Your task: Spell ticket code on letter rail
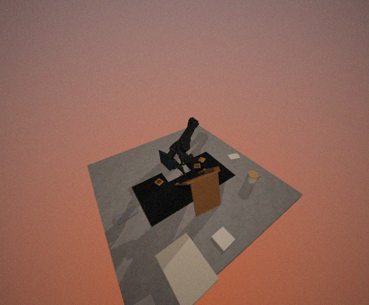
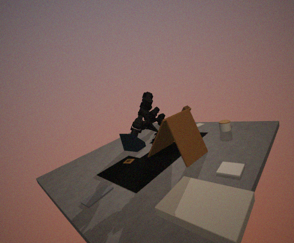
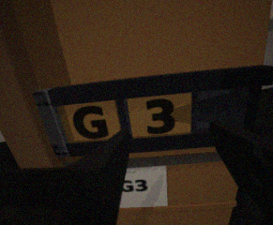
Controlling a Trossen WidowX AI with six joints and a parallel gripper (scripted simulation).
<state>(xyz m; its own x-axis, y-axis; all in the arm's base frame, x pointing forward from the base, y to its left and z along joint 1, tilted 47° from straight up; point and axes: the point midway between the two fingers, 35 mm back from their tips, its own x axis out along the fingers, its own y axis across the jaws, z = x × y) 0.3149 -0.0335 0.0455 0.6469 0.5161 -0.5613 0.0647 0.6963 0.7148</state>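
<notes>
Right now the white ticket is 9 cm below my gripper tip, 4 cm to the left of it and 3 cm behind it. The rest, counted from my gripper tip: white pad 41 cm ahead, 17 cm below, 2 cm to the right; black mat 17 cm below, 13 cm behind; flat grey plate 49 cm to the right, 17 cm below, 4 cm behind.
</notes>
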